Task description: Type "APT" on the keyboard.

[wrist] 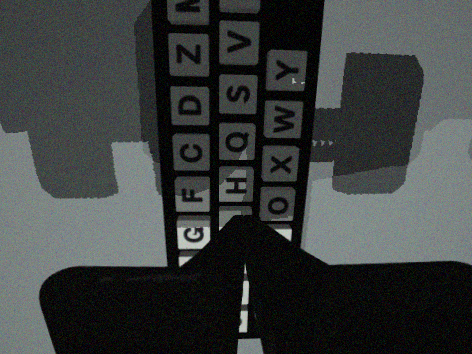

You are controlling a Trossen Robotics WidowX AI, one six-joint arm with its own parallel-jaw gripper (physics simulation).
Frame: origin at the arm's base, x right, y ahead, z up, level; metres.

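Seen in the pictures: gripper, fingertip midpoint: [243,225].
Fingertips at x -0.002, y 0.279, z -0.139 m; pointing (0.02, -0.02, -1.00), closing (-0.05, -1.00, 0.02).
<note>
Offsets run from my fingertips to a thing's top centre. "*": to the spot under its first point. Level surfaces: height alone.
The black keyboard {* dx +0.079, dy -0.023, dz -0.011 m} [292,25] runs from the top of the wrist view down under the gripper, its grey and white keys turned sideways in three columns. My gripper [243,225] is shut and empty, its dark tips over the middle column just below the H key {dx +0.016, dy +0.002, dz -0.005 m} [236,184]. The tips cover most of a key {dx -0.003, dy +0.003, dz -0.005 m} [230,216] there, and its letter is hidden. The O key {dx +0.005, dy -0.016, dz -0.005 m} [277,204] is up and right of the tips, with a mostly covered white key {dx -0.013, dy -0.015, dz -0.005 m} [285,232] below it. The G key {dx -0.006, dy +0.022, dz -0.005 m} [194,234] is at the left. No A, P or T letter is readable.
Other keys include F {* dx +0.013, dy +0.021, dz -0.005 m} [192,195], C {* dx +0.032, dy +0.020, dz -0.005 m} [191,152], X {* dx +0.025, dy -0.018, dz -0.005 m} [281,163], Q {* dx +0.035, dy +0.001, dz -0.005 m} [237,141], W {* dx +0.043, dy -0.018, dz -0.005 m} [283,119] and S {* dx +0.054, dy +0.000, dz -0.005 m} [238,94]. Dark shadows of the arm fall on the grey surface {dz -0.023 m} [100,240] at both sides and across the upper keys. The fingers hide the keyboard's lower part.
</note>
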